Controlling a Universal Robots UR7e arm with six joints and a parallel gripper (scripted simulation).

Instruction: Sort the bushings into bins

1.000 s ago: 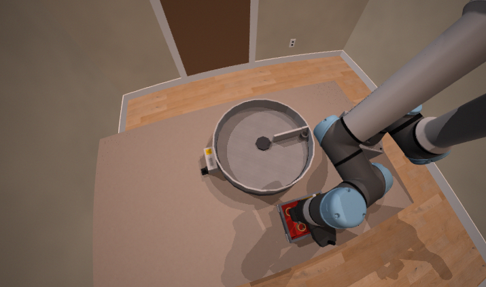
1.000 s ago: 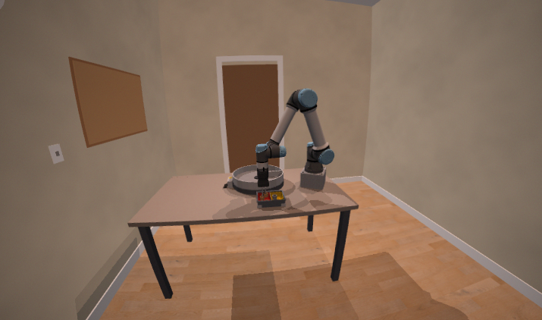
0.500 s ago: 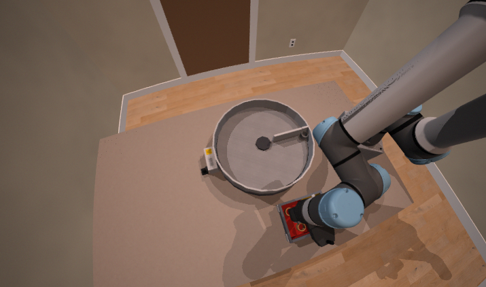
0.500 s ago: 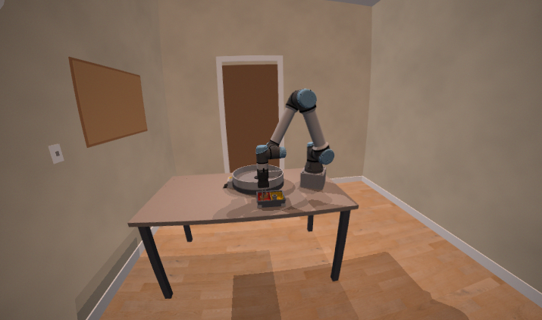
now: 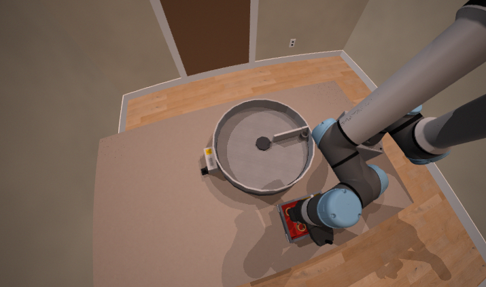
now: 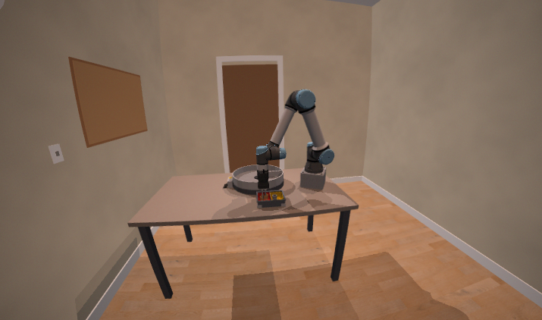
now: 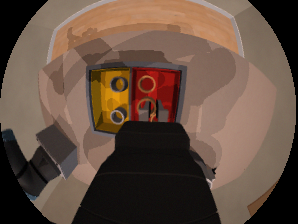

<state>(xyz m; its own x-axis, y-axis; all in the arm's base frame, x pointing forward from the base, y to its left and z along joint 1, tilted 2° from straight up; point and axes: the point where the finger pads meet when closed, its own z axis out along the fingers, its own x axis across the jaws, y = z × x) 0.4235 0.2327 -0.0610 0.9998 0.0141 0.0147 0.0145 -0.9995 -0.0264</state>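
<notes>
Now: hand 4 cm past the red bin and 3 cm above it. From my hand the other things lie so: turntable (2 cm ahead, 33 cm to the right).
</notes>
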